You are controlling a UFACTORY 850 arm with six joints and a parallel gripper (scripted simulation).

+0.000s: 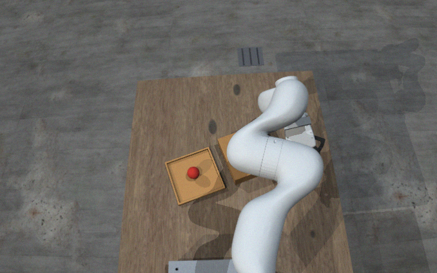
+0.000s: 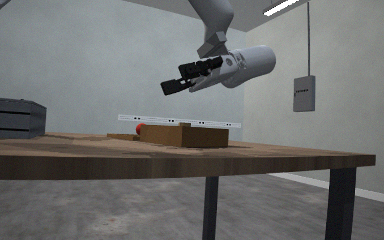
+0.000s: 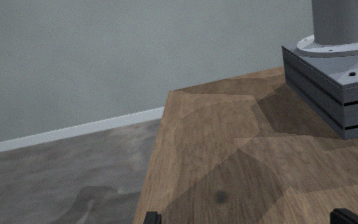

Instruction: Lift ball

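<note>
Right now my hand is 50 mm short of the red ball, 410 mm to the right of it and 110 mm above it. Also, from my hand: shallow orange tray (50 mm ahead, 410 mm to the left, 140 mm below); orange block (120 mm ahead, 190 mm to the left, 110 mm below).
</note>
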